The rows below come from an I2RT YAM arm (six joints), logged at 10 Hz.
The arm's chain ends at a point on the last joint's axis. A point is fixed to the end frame.
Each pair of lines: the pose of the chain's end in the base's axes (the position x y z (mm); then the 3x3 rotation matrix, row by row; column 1 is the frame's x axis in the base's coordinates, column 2 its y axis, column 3 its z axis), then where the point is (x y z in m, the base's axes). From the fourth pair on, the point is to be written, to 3 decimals.
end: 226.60 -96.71 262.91; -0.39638 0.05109 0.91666; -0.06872 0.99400 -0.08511; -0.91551 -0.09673 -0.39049
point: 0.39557 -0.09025 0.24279
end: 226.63 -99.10 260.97; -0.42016 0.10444 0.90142; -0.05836 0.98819 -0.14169; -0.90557 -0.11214 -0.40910
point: 0.39520 -0.10242 0.23708
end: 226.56 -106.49 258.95; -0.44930 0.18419 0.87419; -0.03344 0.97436 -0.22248; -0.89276 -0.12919 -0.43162
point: 0.39350 -0.12437 0.23049
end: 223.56 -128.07 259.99; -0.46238 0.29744 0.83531; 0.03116 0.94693 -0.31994; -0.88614 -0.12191 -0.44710
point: 0.387 -0.165 0.229
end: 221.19 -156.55 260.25; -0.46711 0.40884 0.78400; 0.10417 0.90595 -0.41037; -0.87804 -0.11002 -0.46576
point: 0.378 -0.213 0.226
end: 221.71 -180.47 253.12; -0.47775 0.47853 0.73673; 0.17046 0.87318 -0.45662; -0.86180 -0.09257 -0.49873
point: 0.373 -0.248 0.213
